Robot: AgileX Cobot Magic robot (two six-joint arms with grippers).
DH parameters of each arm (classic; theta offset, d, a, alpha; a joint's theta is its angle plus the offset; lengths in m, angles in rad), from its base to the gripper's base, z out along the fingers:
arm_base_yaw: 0 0.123 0 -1.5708
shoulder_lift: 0.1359 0 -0.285 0
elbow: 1.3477 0 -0.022 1.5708
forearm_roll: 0 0.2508 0 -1.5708
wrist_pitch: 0 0 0.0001 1.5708
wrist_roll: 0 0.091 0 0
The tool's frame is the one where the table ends.
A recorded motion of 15 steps. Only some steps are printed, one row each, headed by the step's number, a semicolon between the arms.
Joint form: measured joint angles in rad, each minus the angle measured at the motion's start. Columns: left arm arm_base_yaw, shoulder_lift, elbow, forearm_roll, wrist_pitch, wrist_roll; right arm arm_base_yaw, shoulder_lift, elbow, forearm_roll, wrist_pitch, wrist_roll.
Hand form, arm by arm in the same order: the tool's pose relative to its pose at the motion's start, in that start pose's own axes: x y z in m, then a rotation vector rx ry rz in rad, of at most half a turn. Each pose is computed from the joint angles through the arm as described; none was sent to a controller.
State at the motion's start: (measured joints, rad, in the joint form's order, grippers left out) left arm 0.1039 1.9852 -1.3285 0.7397 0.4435 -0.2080; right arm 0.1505 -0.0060 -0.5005 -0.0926 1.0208 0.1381
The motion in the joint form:
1: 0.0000 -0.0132 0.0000 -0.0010 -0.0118 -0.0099; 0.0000 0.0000 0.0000 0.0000 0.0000 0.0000
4: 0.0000 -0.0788 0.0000 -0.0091 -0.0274 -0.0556; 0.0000 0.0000 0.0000 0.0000 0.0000 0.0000
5: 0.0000 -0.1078 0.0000 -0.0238 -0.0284 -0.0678; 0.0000 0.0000 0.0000 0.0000 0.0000 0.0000
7: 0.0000 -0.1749 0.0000 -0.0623 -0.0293 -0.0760; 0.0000 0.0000 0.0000 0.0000 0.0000 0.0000
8: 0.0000 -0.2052 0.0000 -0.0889 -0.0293 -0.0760; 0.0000 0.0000 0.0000 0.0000 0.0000 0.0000
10: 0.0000 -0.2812 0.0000 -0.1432 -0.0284 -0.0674; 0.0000 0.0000 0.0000 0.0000 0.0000 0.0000
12: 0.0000 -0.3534 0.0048 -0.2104 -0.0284 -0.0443; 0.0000 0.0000 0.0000 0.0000 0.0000 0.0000
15: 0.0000 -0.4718 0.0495 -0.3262 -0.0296 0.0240; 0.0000 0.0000 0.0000 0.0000 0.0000 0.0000
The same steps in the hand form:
1: -0.0029 0.0023 -0.0047 -0.0029 -0.0227 -0.0146; 0.0000 0.0000 0.0000 0.0000 0.0000 0.0000
4: -0.0125 0.0142 -0.0287 -0.0230 -0.0938 -0.0859; 0.0000 0.0000 0.0000 0.0000 0.0000 0.0000
5: -0.0157 0.0190 -0.0396 -0.0276 -0.1190 -0.1192; 0.0000 0.0000 0.0000 0.0000 0.0000 0.0000
7: -0.0217 0.0296 -0.0651 -0.0359 -0.1763 -0.1797; 0.0000 0.0000 0.0000 0.0000 0.0000 0.0000
8: -0.0238 0.0338 -0.0768 -0.0348 -0.2016 -0.2110; 0.0000 0.0000 0.0000 0.0000 0.0000 0.0000
10: -0.0278 0.0441 -0.1066 -0.0369 -0.2661 -0.2690; 0.0000 0.0000 0.0000 0.0000 0.0000 0.0000
12: -0.0287 0.0517 -0.1345 -0.0284 -0.3248 -0.3196; 0.0000 0.0000 0.0000 0.0000 0.0000 0.0000
15: -0.0201 0.0556 -0.1726 -0.0004 -0.3921 -0.3650; 0.0000 0.0000 0.0000 0.0000 0.0000 0.0000

